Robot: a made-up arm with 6 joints. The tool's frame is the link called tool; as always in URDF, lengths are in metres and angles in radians. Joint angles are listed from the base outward.
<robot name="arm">
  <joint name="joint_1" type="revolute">
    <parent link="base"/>
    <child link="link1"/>
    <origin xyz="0.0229 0.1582 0.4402" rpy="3.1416 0 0"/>
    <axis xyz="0 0 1"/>
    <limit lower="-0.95" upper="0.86"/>
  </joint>
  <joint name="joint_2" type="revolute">
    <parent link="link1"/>
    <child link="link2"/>
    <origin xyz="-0.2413 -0.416 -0.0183" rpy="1.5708 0 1.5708"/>
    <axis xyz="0 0 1"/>
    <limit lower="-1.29" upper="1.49"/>
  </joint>
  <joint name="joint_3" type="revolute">
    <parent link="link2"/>
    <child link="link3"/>
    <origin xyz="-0.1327 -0.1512 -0.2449" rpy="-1.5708 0 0"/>
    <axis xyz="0 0 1"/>
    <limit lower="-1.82" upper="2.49"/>
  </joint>
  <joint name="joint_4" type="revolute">
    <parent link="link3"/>
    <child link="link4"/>
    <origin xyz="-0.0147 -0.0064 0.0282" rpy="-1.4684 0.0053 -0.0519"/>
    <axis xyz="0 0 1"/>
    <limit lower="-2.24" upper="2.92"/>
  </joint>
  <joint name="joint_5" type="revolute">
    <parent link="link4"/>
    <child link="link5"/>
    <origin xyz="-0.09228 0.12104 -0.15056" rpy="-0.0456 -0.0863 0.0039"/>
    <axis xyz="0 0 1"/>
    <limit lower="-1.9" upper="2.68"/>
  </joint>
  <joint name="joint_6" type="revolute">
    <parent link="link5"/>
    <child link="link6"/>
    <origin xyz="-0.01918 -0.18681 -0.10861" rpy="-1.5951 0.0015 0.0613"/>
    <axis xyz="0 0 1"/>
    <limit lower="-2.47" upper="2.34"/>
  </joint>
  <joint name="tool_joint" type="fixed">
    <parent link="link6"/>
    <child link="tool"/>
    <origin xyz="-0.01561 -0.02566 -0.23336" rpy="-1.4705 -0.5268 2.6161"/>
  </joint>
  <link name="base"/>
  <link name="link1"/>
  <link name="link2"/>
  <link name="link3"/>
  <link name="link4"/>
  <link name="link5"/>
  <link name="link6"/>
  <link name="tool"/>
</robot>
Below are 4 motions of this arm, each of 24 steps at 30 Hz.
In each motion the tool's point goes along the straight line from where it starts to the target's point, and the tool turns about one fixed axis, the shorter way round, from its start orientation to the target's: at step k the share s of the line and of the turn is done. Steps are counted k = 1, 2, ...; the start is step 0. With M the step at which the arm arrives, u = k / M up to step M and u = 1 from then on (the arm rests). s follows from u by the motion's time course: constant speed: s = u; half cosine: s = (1 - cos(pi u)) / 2; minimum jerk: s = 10 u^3 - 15 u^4 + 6 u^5.
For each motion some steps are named. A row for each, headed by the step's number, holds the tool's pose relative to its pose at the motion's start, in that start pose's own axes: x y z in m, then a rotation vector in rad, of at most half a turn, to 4 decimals.
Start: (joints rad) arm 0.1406 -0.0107 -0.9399 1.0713 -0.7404 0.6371
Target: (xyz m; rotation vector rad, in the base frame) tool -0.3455 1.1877 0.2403 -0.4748 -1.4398 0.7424
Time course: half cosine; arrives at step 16
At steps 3, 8, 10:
3: 0.0195 -0.0021 -0.0054 -0.0220 0.0598 -0.0576
8: 0.1157 -0.0127 -0.0319 -0.1304 0.3548 -0.3416
10: 0.1600 -0.0176 -0.0440 -0.1803 0.4906 -0.4724

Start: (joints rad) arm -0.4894 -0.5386 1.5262 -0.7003 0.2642 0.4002
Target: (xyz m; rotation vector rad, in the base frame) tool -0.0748 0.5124 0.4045 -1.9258 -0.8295 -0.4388
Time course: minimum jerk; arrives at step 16
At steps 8, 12, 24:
8: 0.1138 0.1387 0.0210 -0.1823 0.1181 0.1625
12: 0.2041 0.2486 0.0377 -0.3269 0.2117 0.2913
24: 0.2276 0.2773 0.0421 -0.3647 0.2362 0.3249

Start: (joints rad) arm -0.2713 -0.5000 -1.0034 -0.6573 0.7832 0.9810
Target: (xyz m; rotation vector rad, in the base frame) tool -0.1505 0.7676 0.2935 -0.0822 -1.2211 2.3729
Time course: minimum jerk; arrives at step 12
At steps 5, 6, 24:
5: -0.0973 -0.0667 0.0068 -0.0477 0.1301 -0.0676
6: -0.1403 -0.0962 0.0098 -0.0688 0.1877 -0.0975
24: -0.2806 -0.1923 0.0196 -0.1375 0.3753 -0.1951

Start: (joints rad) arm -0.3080 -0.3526 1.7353 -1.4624 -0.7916 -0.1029
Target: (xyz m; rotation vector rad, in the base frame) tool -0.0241 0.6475 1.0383 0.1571 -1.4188 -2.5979
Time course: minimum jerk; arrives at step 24
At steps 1, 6, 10, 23, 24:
1: -0.0002 0.0001 -0.0001 -0.0004 -0.0002 -0.0004
6: -0.0312 0.0220 -0.0154 -0.0619 -0.0314 -0.0598
10: -0.1045 0.0738 -0.0516 -0.2074 -0.1053 -0.2003
23: -0.3012 0.2126 -0.1487 -0.5980 -0.3035 -0.5774
24: -0.3014 0.2128 -0.1488 -0.5984 -0.3037 -0.5778

